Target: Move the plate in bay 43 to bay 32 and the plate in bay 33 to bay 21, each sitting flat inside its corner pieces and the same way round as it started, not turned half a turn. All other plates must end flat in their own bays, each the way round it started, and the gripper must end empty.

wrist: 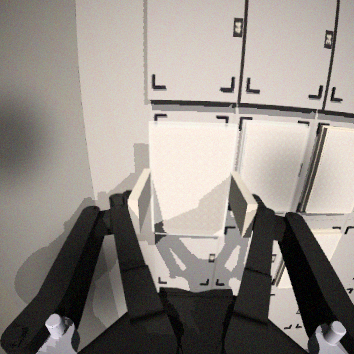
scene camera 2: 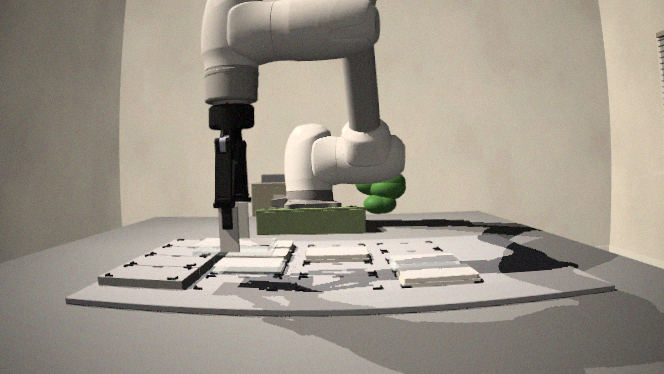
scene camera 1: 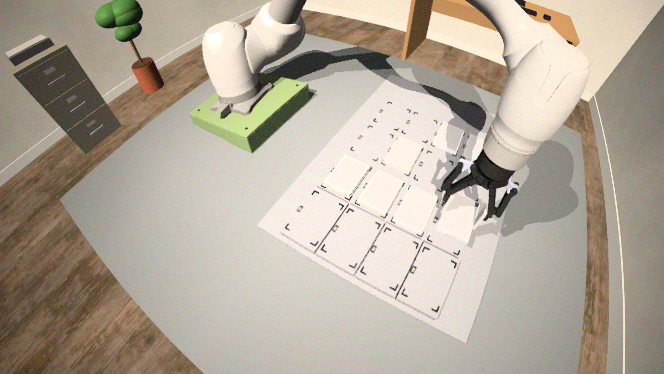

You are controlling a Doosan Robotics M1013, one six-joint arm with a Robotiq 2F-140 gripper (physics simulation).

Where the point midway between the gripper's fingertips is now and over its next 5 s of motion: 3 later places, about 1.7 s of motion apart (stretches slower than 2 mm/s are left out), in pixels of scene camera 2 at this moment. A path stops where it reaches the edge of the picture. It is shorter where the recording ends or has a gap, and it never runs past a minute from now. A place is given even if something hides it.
The gripper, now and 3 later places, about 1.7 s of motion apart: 235, 246; 337, 235; 337, 264; 337, 264
